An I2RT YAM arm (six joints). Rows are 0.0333 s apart.
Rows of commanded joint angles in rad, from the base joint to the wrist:
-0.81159, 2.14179, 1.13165, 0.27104, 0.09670, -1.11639
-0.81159, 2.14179, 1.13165, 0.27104, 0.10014, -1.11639
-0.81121, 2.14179, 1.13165, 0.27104, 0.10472, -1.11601
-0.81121, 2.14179, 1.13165, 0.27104, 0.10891, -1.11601
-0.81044, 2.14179, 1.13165, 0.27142, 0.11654, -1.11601
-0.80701, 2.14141, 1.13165, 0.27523, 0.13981, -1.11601
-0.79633, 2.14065, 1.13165, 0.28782, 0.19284, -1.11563
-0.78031, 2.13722, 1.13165, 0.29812, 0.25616, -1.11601
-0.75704, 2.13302, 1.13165, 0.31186, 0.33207, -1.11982
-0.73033, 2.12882, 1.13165, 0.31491, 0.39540, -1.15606
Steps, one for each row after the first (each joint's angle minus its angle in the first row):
0.00000, 0.00000, 0.00000, 0.00000, 0.00344, 0.00000
0.00038, 0.00000, 0.00000, 0.00000, 0.00802, 0.00038
0.00038, 0.00000, 0.00000, 0.00000, 0.01221, 0.00038
0.00115, 0.00000, 0.00000, 0.00038, 0.01984, 0.00038
0.00458, -0.00038, 0.00000, 0.00419, 0.04311, 0.00038
0.01526, -0.00114, 0.00000, 0.01678, 0.09614, 0.00076
0.03128, -0.00457, 0.00000, 0.02708, 0.15946, 0.00038
0.05455, -0.00877, 0.00000, 0.04082, 0.23537, -0.00343
0.08126, -0.01297, 0.00000, 0.04387, 0.29870, -0.03967

